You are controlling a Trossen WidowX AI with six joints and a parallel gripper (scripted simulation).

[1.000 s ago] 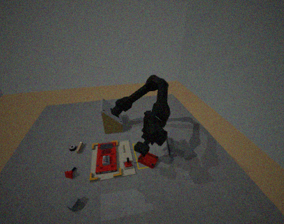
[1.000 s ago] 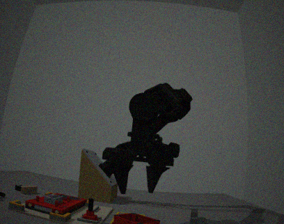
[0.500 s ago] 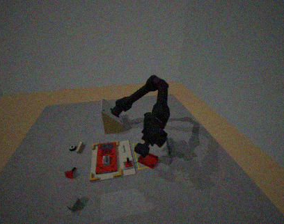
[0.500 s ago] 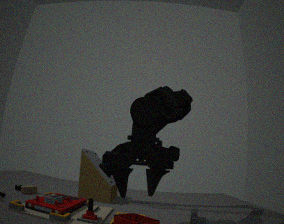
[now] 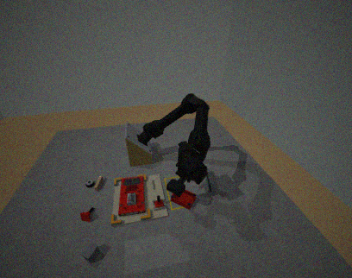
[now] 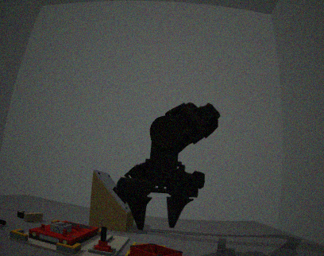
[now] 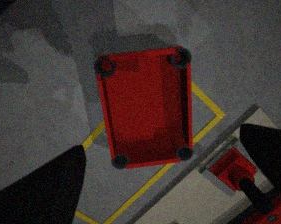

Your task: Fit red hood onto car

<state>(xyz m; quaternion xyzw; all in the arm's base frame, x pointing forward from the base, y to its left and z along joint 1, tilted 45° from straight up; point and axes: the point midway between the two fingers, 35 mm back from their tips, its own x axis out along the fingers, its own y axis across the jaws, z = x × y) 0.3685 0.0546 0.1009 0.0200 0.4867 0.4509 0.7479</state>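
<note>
Now: the red hood 6 cm below my gripper tip. Round my gripper tip: tan block: 36 cm to the right, 21 cm behind, 6 cm below; wheel: 41 cm to the right, 23 cm behind, 6 cm below.
</note>
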